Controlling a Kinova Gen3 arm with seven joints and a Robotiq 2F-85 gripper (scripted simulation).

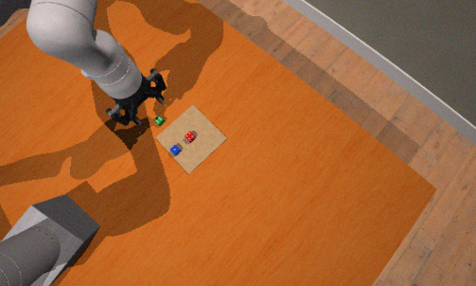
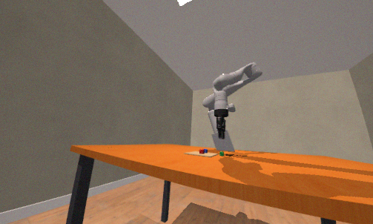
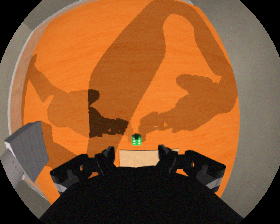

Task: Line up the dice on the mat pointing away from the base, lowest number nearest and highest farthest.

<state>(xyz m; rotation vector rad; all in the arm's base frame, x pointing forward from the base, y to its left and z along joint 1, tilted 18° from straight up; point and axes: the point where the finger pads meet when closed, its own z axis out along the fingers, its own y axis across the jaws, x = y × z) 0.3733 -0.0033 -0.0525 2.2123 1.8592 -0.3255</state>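
The green die is 90 mm below my hand. From my hand the other things lie so: blue die (40 mm behind, 90 mm to the right, 80 mm below); tan mat (10 mm ahead, 100 mm to the right, 100 mm below); red die (10 mm ahead, 100 mm to the right, 80 mm below).
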